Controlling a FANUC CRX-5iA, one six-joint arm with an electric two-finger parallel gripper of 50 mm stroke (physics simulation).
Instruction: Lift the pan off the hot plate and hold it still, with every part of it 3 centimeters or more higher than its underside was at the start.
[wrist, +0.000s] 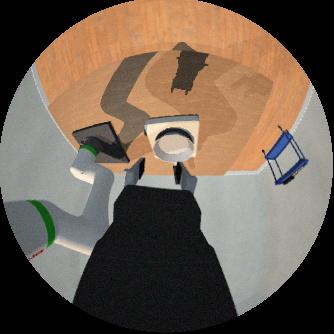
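Where they show: gripper, fingertip midpoint: (160, 165); arm's base, link origin: (92, 144).
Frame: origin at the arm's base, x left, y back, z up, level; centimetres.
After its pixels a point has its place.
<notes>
The pan (173, 144) {x -3.8, y -53.9, z 4.7 cm}, round with a pale inside and a grey rim, sits on the hot plate near the middle of the wrist view. The hot plate (193, 131) {x 2.9, y -63.4, z 3.6 cm} is a cream, square-cornered block with a grey strip along its far edge. My gripper (160, 165) {x 18.3, y -53.8, z 31.2 cm} is open, with nothing between its fingers. In the view its two dark fingertips appear just below the pan, the right one close to the pan's near rim. A small dark bit shows beside the right fingertip; whether it is the pan's handle is unclear.
The wooden table (250, 95) {x 21.4, y -92.0, z -2.6 cm} carries shadows of the arm. At the left, a dark mounting plate (107, 131) {x 6.7, y -18.7, z 0.0 cm} bears the robot's grey arm (100, 192) {x -0.2, y -24.5, z 31.5 cm}. A blue cart (278, 146) stands on the floor at the right, beyond the table.
</notes>
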